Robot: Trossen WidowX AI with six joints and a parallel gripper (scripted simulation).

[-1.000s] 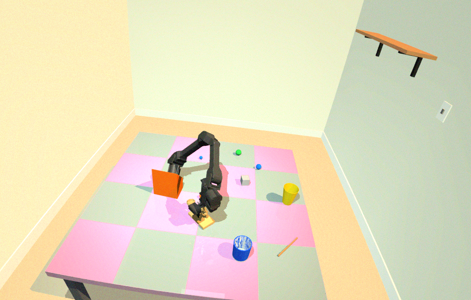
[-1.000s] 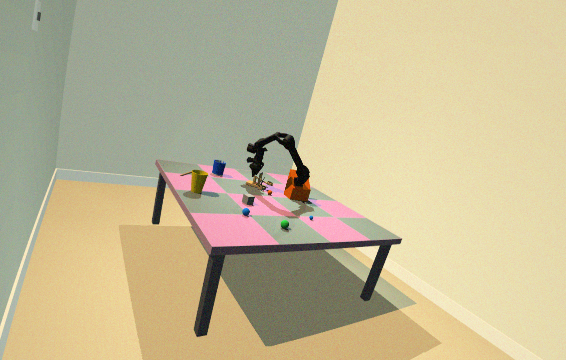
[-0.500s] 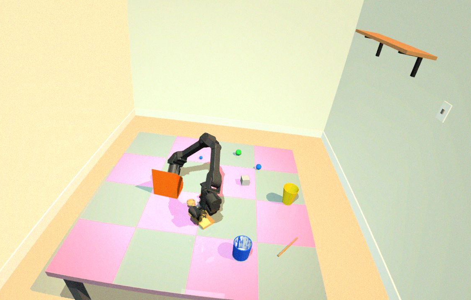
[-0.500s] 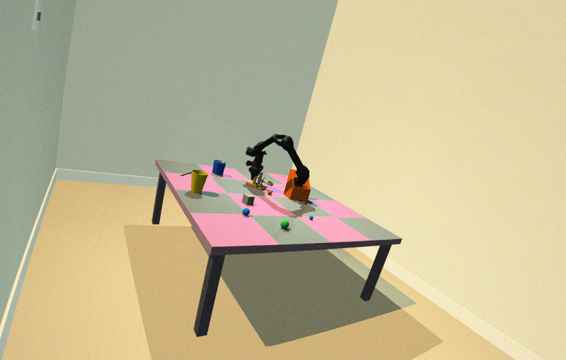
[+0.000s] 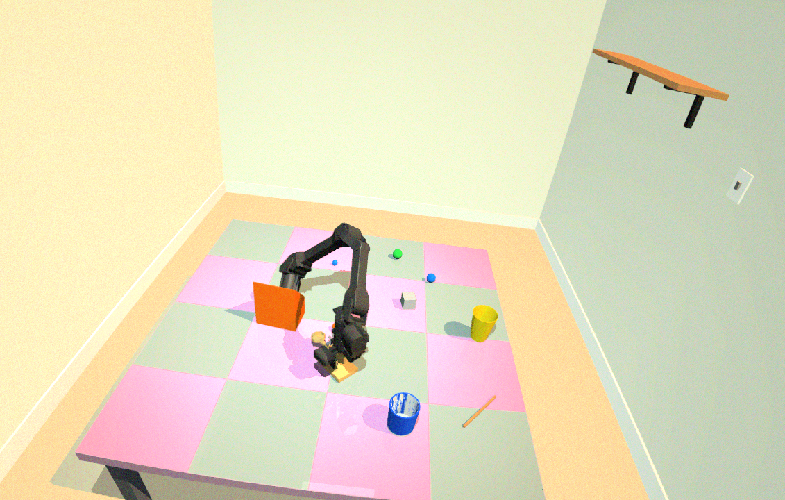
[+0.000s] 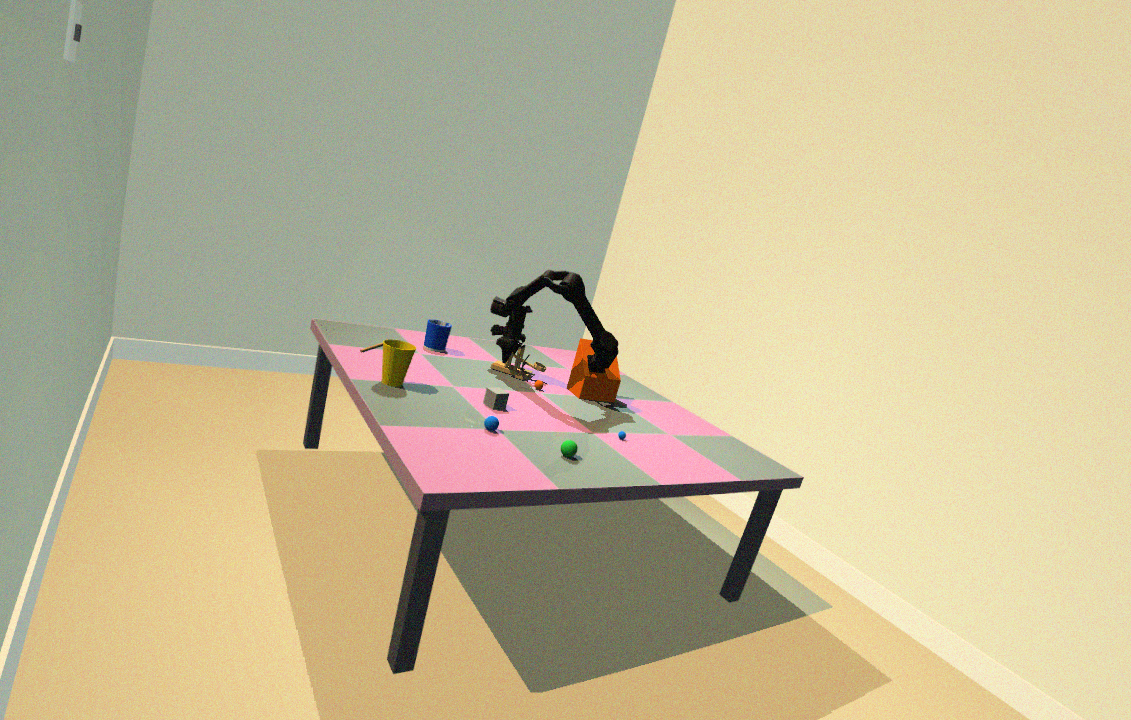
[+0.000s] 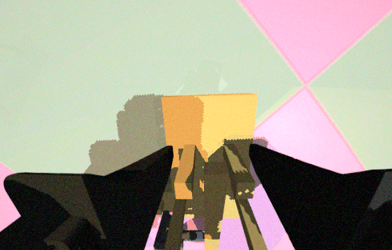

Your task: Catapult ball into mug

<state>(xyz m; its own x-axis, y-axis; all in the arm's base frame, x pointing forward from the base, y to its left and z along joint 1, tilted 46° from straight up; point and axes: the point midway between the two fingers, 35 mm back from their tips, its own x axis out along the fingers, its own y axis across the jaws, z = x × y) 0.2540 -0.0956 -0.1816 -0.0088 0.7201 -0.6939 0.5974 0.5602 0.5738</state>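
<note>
Right now my gripper tip is 6 cm past the orange ball, 18 cm to the right of it and 2 cm above it. The rest, counted from my gripper tip: grey cube: 18 cm ahead, 40 cm to the left, 1 cm below; then wooden stick: 47 cm ahead, 6 cm to the right, 3 cm below; then blue mug: 23 cm ahead, 16 cm to the right.
</note>
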